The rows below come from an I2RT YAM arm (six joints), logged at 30 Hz.
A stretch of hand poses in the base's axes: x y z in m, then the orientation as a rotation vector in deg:
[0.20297, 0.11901, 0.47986, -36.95, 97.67, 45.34]
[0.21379, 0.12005, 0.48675, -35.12, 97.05, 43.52]
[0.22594, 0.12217, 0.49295, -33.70, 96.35, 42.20]
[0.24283, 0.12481, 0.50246, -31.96, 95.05, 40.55]
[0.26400, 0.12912, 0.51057, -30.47, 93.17, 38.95]
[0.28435, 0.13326, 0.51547, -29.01, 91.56, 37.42]
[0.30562, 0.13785, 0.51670, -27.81, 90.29, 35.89]
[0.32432, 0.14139, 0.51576, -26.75, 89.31, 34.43]
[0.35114, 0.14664, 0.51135, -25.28, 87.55, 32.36]
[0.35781, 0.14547, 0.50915, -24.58, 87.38, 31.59]
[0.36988, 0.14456, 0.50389, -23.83, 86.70, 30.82]
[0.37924, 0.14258, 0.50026, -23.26, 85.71, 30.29]
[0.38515, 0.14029, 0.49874, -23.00, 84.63, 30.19]
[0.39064, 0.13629, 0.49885, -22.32, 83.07, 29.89]
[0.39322, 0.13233, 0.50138, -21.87, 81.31, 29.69]
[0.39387, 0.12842, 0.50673, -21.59, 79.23, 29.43]
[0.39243, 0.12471, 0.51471, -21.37, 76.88, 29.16]
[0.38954, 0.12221, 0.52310, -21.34, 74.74, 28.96]
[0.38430, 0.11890, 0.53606, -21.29, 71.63, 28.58]
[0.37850, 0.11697, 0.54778, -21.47, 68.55, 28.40]
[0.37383, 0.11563, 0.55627, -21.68, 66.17, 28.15]
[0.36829, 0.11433, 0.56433, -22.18, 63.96, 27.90]
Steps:
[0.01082, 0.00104, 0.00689, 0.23, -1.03, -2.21]
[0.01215, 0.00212, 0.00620, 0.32, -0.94, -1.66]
[0.01689, 0.00264, 0.00951, 0.54, -1.54, -2.04]
[0.02117, 0.00431, 0.00811, 0.66, -2.06, -1.84]
[0.02035, 0.00414, 0.00490, 0.57, -1.78, -1.80]
[0.02127, 0.00459, 0.00123, 0.30, -1.50, -1.65]
[0.01870, 0.00354, -0.00094, 0.15, -1.23, -1.54]
[0.02682, 0.00525, -0.00441, 0.31, -2.07, -2.15]
[0.00667, -0.00117, -0.00220, 0.05, -0.30, -0.93]
[0.01207, -0.00091, -0.00526, 0.24, -0.76, -0.94]
[0.00936, -0.00198, -0.00363, 0.36, -1.00, -0.65]
[0.00591, -0.00229, -0.00152, 0.43, -1.01, -0.18]
[0.00549, -0.00400, 0.00011, 0.73, -1.46, -0.55]
[0.00258, -0.00396, 0.00253, 0.70, -1.65, -0.33]
[0.00065, -0.00391, 0.00535, 0.65, -1.98, -0.25]
[-0.00144, -0.00371, 0.00798, 0.68, -2.25, -0.20]
[-0.00289, -0.00250, 0.00839, 0.53, -2.06, -0.04]
[-0.00524, -0.00331, 0.01296, 0.72, -3.02, -0.12]
[-0.00580, -0.00193, 0.01172, 0.64, -2.97, 0.17]
[-0.00467, -0.00134, 0.00849, 0.39, -2.33, 0.10]
[-0.00554, -0.00130, 0.00806, 0.12, -2.21, 0.24]

